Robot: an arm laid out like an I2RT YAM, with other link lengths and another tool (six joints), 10 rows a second.
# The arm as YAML. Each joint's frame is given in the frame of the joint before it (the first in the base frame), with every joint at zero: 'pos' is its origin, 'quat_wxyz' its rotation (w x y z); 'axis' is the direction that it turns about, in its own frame. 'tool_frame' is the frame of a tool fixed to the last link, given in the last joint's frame.
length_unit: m
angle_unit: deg
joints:
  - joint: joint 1
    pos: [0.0, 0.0, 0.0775]
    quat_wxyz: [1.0, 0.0, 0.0, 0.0]
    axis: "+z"
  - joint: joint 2
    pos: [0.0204, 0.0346, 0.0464]
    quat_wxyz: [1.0, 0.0, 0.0, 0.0]
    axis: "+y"
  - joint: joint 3
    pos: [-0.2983, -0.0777, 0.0]
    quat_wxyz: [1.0, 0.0, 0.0, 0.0]
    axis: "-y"
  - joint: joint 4
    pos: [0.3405, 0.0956, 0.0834]
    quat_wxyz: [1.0, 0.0, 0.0, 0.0]
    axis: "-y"
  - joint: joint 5
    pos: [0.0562, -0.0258, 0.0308]
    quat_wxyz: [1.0, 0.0, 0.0, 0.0]
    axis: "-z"
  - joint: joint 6
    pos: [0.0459, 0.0, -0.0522]
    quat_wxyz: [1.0, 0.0, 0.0, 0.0]
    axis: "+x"
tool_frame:
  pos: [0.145, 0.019, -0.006]
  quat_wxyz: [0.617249, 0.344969, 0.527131, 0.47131]
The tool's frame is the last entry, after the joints.
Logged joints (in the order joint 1, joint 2, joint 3, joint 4, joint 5, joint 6), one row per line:
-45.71 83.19 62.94 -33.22 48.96 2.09
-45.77 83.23 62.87 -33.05 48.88 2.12
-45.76 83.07 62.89 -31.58 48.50 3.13
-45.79 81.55 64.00 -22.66 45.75 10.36
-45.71 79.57 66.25 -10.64 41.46 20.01
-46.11 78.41 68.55 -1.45 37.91 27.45
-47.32 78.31 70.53 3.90 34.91 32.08
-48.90 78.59 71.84 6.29 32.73 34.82
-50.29 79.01 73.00 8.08 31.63 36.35
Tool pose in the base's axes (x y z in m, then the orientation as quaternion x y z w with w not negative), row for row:
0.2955 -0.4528 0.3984 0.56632 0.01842 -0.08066 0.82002
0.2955 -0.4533 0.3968 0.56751 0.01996 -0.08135 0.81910
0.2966 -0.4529 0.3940 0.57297 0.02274 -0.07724 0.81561
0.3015 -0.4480 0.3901 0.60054 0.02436 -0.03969 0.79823
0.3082 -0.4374 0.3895 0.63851 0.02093 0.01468 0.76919
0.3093 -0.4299 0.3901 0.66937 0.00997 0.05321 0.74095
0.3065 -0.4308 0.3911 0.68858 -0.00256 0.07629 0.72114
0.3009 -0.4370 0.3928 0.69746 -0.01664 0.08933 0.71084
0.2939 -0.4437 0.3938 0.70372 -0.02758 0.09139 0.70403
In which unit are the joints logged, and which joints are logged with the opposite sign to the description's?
The joints are logged in degrees. Opposite sign: joint 4.
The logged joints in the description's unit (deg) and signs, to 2 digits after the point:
-45.71 83.19 62.94 33.22 48.96 2.09
-45.77 83.23 62.87 33.05 48.88 2.12
-45.76 83.07 62.89 31.58 48.50 3.13
-45.79 81.55 64.00 22.66 45.75 10.36
-45.71 79.57 66.25 10.64 41.46 20.01
-46.11 78.41 68.55 1.45 37.91 27.45
-47.32 78.31 70.53 -3.90 34.91 32.08
-48.90 78.59 71.84 -6.29 32.73 34.82
-50.29 79.01 73.00 -8.08 31.63 36.35

